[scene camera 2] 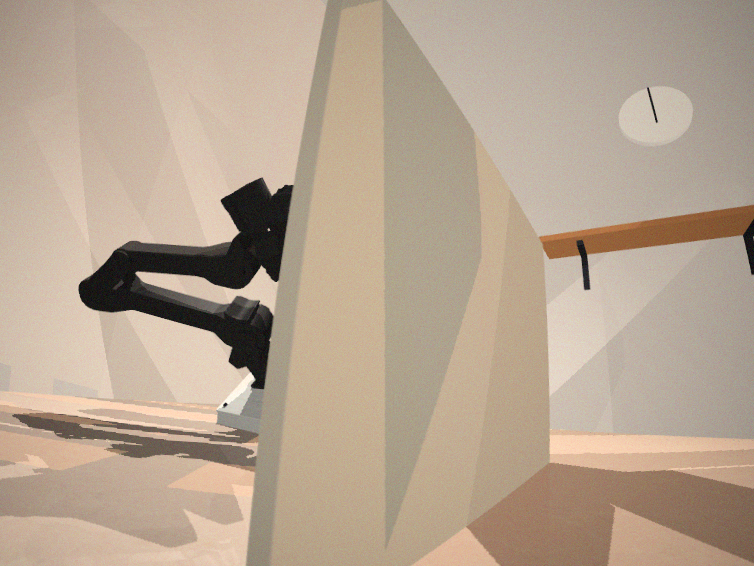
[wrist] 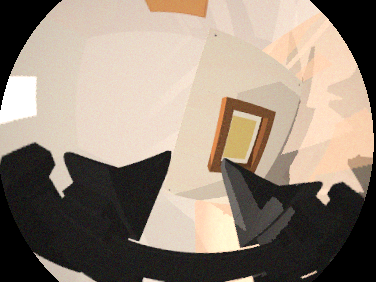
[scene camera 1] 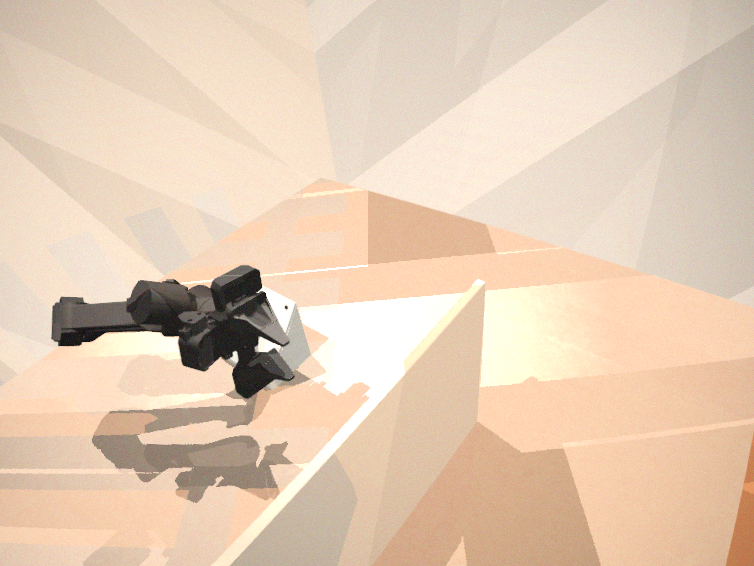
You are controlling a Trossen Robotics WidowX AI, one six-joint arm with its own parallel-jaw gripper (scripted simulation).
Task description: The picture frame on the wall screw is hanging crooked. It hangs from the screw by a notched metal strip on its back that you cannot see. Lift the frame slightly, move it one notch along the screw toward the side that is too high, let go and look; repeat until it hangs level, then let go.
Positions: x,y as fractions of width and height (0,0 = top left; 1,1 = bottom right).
Labels:
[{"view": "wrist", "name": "my gripper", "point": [0.52,0.56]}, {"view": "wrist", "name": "picture frame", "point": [0.64,0.47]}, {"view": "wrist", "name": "wall panel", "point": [0.61,0.24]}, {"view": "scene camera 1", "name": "my gripper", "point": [0.38,0.64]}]

